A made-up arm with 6 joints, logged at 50 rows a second.
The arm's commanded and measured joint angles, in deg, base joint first. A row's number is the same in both.
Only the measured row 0 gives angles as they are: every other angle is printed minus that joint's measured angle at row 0.
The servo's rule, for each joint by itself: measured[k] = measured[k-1] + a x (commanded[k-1-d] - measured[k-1]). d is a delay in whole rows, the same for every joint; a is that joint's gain. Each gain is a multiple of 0.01, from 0.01 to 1. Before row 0 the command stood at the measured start. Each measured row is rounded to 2 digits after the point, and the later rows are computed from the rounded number. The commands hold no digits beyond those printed.
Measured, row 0: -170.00, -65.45, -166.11, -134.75, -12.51, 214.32
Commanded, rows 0 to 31: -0.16, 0.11, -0.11, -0.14, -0.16, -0.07; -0.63, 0.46, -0.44, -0.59, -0.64, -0.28; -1.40, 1.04, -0.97, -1.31, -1.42, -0.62; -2.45, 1.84, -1.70, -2.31, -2.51, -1.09; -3.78, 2.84, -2.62, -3.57, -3.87, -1.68; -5.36, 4.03, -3.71, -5.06, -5.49, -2.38; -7.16, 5.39, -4.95, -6.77, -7.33, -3.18; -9.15, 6.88, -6.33, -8.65, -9.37, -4.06; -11.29, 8.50, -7.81, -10.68, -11.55, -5.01; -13.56, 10.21, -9.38, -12.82, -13.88, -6.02; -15.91, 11.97, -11.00, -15.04, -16.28, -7.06; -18.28, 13.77, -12.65, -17.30, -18.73, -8.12; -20.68, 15.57, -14.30, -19.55, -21.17, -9.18; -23.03, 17.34, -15.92, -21.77, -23.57, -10.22; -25.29, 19.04, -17.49, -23.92, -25.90, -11.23; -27.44, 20.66, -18.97, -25.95, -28.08, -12.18; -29.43, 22.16, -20.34, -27.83, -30.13, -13.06; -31.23, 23.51, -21.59, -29.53, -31.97, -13.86; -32.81, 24.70, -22.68, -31.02, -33.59, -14.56; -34.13, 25.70, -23.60, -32.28, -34.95, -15.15; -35.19, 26.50, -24.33, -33.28, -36.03, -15.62; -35.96, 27.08, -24.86, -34.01, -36.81, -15.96; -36.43, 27.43, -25.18, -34.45, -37.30, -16.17; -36.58, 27.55, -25.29, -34.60, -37.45, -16.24; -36.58, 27.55, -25.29, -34.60, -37.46, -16.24; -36.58, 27.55, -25.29, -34.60, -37.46, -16.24; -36.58, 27.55, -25.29, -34.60, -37.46, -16.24; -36.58, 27.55, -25.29, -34.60, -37.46, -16.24; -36.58, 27.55, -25.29, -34.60, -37.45, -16.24; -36.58, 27.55, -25.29, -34.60, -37.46, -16.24; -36.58, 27.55, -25.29, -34.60, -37.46, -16.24; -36.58, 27.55, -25.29, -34.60, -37.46, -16.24
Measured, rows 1 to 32: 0.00, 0.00, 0.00, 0.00, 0.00, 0.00; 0.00, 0.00, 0.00, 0.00, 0.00, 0.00; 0.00, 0.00, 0.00, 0.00, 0.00, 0.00; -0.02, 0.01, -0.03, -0.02, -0.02, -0.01; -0.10, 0.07, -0.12, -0.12, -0.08, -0.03; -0.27, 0.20, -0.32, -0.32, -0.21, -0.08; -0.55, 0.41, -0.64, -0.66, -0.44, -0.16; -0.97, 0.73, -1.10, -1.15, -0.78, -0.28; -1.54, 1.16, -1.70, -1.81, -1.25, -0.45; -2.27, 1.71, -2.45, -2.65, -1.86, -0.67; -3.16, 2.38, -3.34, -3.67, -2.61, -0.94; -4.22, 3.18, -4.37, -4.86, -3.50, -1.27; -5.43, 4.09, -5.52, -6.21, -4.54, -1.65; -6.79, 5.11, -6.78, -7.71, -5.71, -2.08; -8.28, 6.24, -8.13, -9.34, -7.01, -2.56; -9.89, 7.45, -9.55, -11.08, -8.43, -3.09; -11.60, 8.74, -11.02, -12.90, -9.94, -3.66; -13.38, 10.08, -12.51, -14.77, -11.54, -4.27; -15.21, 11.46, -14.00, -16.67, -13.19, -4.90; -17.06, 12.85, -15.46, -18.57, -14.88, -5.55; -18.90, 14.24, -16.87, -20.43, -16.59, -6.21; -20.71, 15.60, -18.21, -22.23, -18.29, -6.88; -22.45, 16.91, -19.45, -23.94, -19.96, -7.54; -24.11, 18.16, -20.57, -25.53, -21.57, -8.19; -25.65, 19.32, -21.56, -26.97, -23.09, -8.81; -27.05, 20.37, -22.39, -28.24, -24.51, -9.40; -28.29, 21.30, -23.06, -29.32, -25.80, -9.95; -29.37, 22.11, -23.57, -30.22, -26.97, -10.45; -30.31, 22.82, -23.97, -30.96, -28.02, -10.91; -31.13, 23.43, -24.27, -31.58, -28.96, -11.34; -31.84, 23.97, -24.50, -32.09, -29.81, -11.73; -32.46, 24.44, -24.68, -32.52, -30.57, -12.09
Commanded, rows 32 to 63: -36.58, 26.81, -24.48, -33.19, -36.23, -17.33; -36.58, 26.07, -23.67, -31.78, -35.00, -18.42; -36.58, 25.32, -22.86, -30.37, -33.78, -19.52; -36.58, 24.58, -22.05, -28.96, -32.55, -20.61; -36.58, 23.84, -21.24, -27.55, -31.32, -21.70; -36.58, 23.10, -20.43, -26.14, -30.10, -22.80; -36.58, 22.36, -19.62, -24.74, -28.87, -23.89; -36.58, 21.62, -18.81, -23.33, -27.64, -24.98; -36.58, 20.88, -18.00, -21.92, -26.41, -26.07; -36.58, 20.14, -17.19, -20.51, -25.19, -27.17; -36.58, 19.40, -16.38, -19.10, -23.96, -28.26; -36.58, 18.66, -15.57, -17.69, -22.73, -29.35; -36.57, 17.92, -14.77, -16.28, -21.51, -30.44; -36.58, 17.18, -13.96, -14.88, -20.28, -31.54; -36.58, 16.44, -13.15, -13.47, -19.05, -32.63; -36.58, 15.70, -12.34, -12.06, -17.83, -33.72; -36.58, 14.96, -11.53, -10.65, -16.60, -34.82; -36.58, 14.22, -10.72, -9.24, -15.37, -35.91; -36.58, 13.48, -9.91, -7.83, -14.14, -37.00; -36.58, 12.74, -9.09, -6.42, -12.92, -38.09; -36.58, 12.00, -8.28, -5.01, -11.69, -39.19; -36.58, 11.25, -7.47, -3.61, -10.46, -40.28; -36.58, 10.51, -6.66, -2.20, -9.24, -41.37; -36.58, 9.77, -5.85, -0.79, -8.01, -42.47; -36.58, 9.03, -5.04, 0.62, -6.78, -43.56; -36.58, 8.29, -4.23, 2.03, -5.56, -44.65; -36.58, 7.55, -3.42, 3.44, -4.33, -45.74; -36.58, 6.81, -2.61, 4.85, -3.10, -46.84; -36.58, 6.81, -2.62, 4.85, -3.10, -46.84; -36.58, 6.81, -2.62, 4.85, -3.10, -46.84; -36.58, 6.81, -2.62, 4.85, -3.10, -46.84; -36.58, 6.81, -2.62, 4.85, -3.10, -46.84
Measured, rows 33 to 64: -33.00, 24.84, -24.82, -32.87, -31.26, -12.42; -33.47, 25.19, -24.93, -33.16, -31.88, -12.73; -33.87, 25.50, -25.01, -33.40, -32.44, -13.01; -34.22, 25.67, -24.89, -33.36, -32.82, -13.36; -34.53, 25.72, -24.61, -33.09, -33.04, -13.76; -34.80, 25.67, -24.21, -32.63, -33.11, -14.22; -35.03, 25.53, -23.71, -32.01, -33.05, -14.73; -35.23, 25.31, -23.14, -31.25, -32.88, -15.29; -35.41, 25.02, -22.52, -30.38, -32.60, -15.89; -35.56, 24.67, -21.85, -29.42, -32.23, -16.53; -35.69, 24.27, -21.15, -28.38, -31.77, -17.21; -35.81, 23.83, -20.43, -27.28, -31.23, -17.92; -35.91, 23.35, -19.68, -26.13, -30.63, -18.66; -36.00, 22.84, -18.92, -24.93, -29.96, -19.43; -36.08, 22.30, -18.15, -23.70, -29.24, -20.22; -36.14, 21.73, -17.37, -22.44, -28.47, -21.04; -36.20, 21.14, -16.59, -21.15, -27.65, -21.88; -36.25, 20.53, -15.80, -19.84, -26.79, -22.74; -36.29, 19.90, -15.00, -18.52, -25.89, -23.62; -36.33, 19.26, -14.20, -17.18, -24.96, -24.52; -36.36, 18.60, -13.40, -15.83, -24.00, -25.43; -36.39, 17.93, -12.60, -14.47, -23.01, -26.36; -36.41, 17.26, -11.79, -13.10, -22.00, -27.30; -36.43, 16.58, -10.98, -11.72, -20.97, -28.25; -36.45, 15.89, -10.17, -10.34, -19.92, -29.21; -36.47, 15.19, -9.36, -8.96, -18.85, -30.18; -36.48, 14.49, -8.55, -7.57, -17.77, -31.16; -36.49, 13.78, -7.74, -6.18, -16.67, -32.15; -36.50, 13.07, -6.93, -4.78, -15.56, -33.15; -36.51, 12.35, -6.12, -3.38, -14.44, -34.16; -36.52, 11.63, -5.31, -1.98, -13.31, -35.17; -36.53, 11.00, -4.69, -0.82, -12.29, -36.10
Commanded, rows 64 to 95: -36.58, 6.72, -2.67, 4.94, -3.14, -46.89; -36.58, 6.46, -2.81, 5.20, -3.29, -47.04; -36.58, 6.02, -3.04, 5.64, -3.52, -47.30; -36.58, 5.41, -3.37, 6.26, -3.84, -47.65; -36.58, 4.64, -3.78, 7.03, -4.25, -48.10; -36.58, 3.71, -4.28, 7.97, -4.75, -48.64; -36.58, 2.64, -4.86, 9.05, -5.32, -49.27; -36.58, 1.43, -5.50, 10.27, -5.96, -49.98; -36.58, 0.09, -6.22, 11.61, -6.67, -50.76; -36.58, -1.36, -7.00, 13.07, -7.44, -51.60; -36.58, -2.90, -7.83, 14.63, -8.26, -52.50; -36.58, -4.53, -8.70, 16.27, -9.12, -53.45; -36.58, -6.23, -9.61, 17.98, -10.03, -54.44; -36.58, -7.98, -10.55, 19.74, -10.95, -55.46; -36.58, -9.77, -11.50, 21.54, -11.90, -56.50; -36.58, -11.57, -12.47, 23.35, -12.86, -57.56; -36.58, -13.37, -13.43, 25.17, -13.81, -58.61; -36.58, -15.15, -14.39, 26.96, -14.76, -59.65; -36.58, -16.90, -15.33, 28.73, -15.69, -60.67; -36.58, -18.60, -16.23, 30.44, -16.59, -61.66; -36.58, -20.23, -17.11, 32.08, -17.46, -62.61; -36.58, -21.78, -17.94, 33.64, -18.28, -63.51; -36.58, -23.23, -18.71, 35.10, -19.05, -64.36; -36.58, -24.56, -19.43, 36.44, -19.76, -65.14; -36.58, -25.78, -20.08, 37.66, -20.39, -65.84; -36.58, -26.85, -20.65, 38.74, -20.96, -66.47; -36.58, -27.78, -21.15, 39.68, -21.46, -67.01; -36.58, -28.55, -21.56, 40.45, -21.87, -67.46; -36.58, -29.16, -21.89, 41.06, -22.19, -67.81; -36.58, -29.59, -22.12, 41.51, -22.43, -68.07; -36.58, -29.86, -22.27, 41.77, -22.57, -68.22; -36.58, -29.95, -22.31, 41.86, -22.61, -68.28
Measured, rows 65 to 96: -36.54, 10.46, -4.21, 0.14, -11.37, -36.96; -36.55, 9.99, -3.84, 0.94, -10.54, -37.75; -36.55, 9.58, -3.56, 1.60, -9.80, -38.48; -36.55, 9.21, -3.36, 2.17, -9.13, -39.15; -36.55, 8.85, -3.23, 2.69, -8.55, -39.78; -36.55, 8.48, -3.19, 3.19, -8.05, -40.38; -36.55, 8.08, -3.23, 3.71, -7.63, -40.96; -36.55, 7.63, -3.36, 4.27, -7.29, -41.53; -36.55, 7.12, -3.57, 4.90, -7.04, -42.10; -36.55, 6.54, -3.87, 5.61, -6.87, -42.67; -36.55, 5.88, -4.24, 6.40, -6.78, -43.25; -36.55, 5.13, -4.70, 7.29, -6.77, -43.85; -36.55, 4.29, -5.23, 8.27, -6.84, -44.47; -36.55, 3.36, -5.83, 9.35, -6.98, -45.11; -36.55, 2.33, -6.49, 10.53, -7.19, -45.78; -36.55, 1.22, -7.21, 11.80, -7.47, -46.47; -36.55, 0.02, -7.98, 13.15, -7.82, -47.19; -36.55, -1.25, -8.79, 14.58, -8.23, -47.93; -36.55, -2.59, -9.64, 16.07, -8.69, -48.70; -36.55, -3.99, -10.51, 17.62, -9.20, -49.49; -36.55, -5.44, -11.40, 19.21, -9.76, -50.30; -36.55, -6.93, -12.30, 20.83, -10.35, -51.13; -36.55, -8.45, -13.20, 22.46, -10.97, -51.97; -36.55, -9.98, -14.10, 24.10, -11.62, -52.82; -36.55, -11.51, -14.98, 25.72, -12.29, -53.68; -36.55, -13.03, -15.84, 27.31, -12.97, -54.53; -36.55, -14.53, -16.67, 28.86, -13.65, -55.38; -36.55, -15.99, -17.45, 30.36, -14.32, -56.22; -36.55, -17.40, -18.19, 31.78, -14.98, -57.04; -36.55, -18.75, -18.87, 33.12, -15.63, -57.84; -36.55, -20.02, -19.49, 34.37, -16.25, -58.61; -36.55, -21.21, -20.04, 35.51, -16.84, -59.35
